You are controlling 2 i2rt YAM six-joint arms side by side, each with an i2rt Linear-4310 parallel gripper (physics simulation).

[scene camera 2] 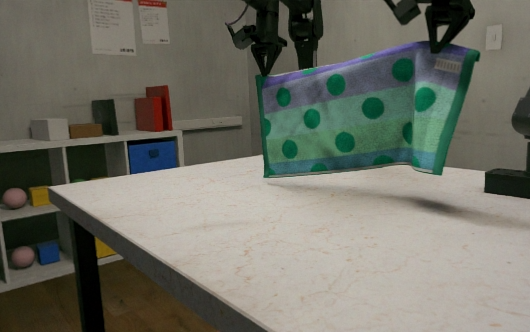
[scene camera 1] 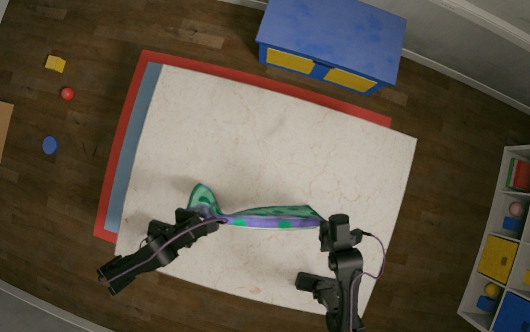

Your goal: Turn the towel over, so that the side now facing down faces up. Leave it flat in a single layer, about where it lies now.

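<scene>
The towel (scene camera 1: 270,221) (scene camera 2: 372,107) hangs upright in the air between my grippers, purple band on top and blue band at the bottom. In the scene camera 2 view its striped face with green dots shows, with a vertical bend near the right end. Its lower edge hangs above the table, with a shadow below. My left gripper (scene camera 2: 436,50) is shut on the top edge, a little in from the towel's right-hand corner in that view. My right gripper (scene camera 2: 265,73) is shut on the top corner at the other end. In scene camera 1 the wrists hide the fingertips.
The pale table (scene camera 1: 270,150) (scene camera 2: 300,240) lies below the towel. In scene camera 1, a blue cabinet (scene camera 1: 332,35) stands beyond the table's far edge, and a white shelf unit (scene camera 1: 492,192) stands at the right. The base of the left arm (scene camera 2: 507,182) stands at the right in scene camera 2.
</scene>
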